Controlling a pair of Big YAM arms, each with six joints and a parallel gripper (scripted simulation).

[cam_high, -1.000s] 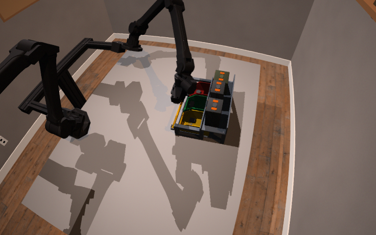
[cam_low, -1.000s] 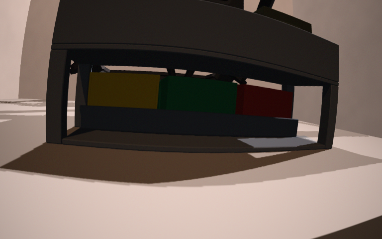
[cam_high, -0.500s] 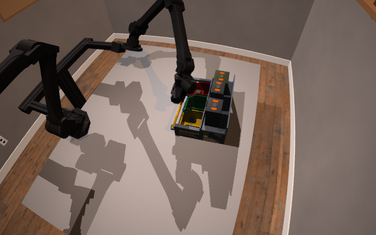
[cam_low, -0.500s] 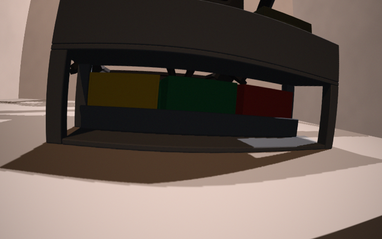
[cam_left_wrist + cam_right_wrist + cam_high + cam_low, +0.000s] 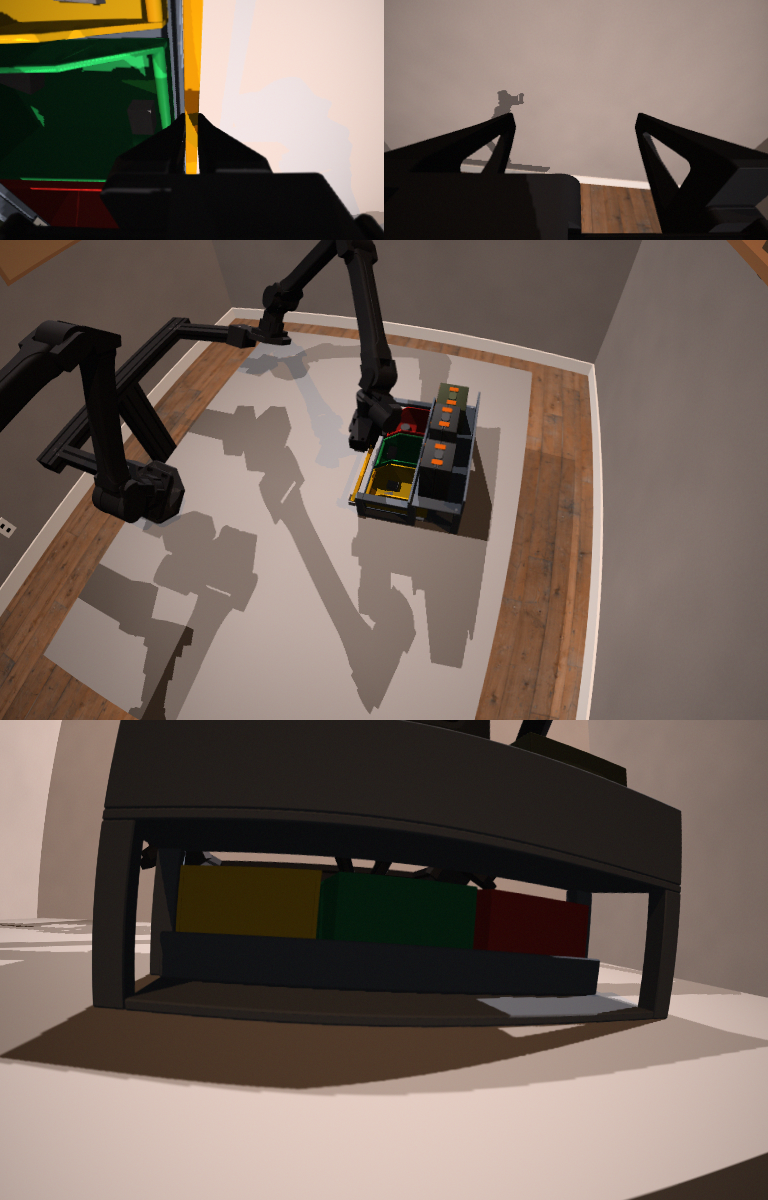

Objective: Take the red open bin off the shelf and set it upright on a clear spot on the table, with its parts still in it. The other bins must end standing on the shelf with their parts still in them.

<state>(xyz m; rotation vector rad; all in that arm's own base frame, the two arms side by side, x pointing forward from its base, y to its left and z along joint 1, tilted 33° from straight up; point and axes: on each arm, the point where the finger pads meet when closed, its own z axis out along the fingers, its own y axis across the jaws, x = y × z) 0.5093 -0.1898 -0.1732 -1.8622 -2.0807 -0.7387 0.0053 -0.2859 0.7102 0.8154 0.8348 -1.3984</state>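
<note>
Right now the green bin is 11 cm ahead of my left hand and 2 cm below it. Also, from my left hand: red open bin: 11 cm to the left, 10 cm ahead, 2 cm below; then grey shelf: 13 cm ahead.
</note>
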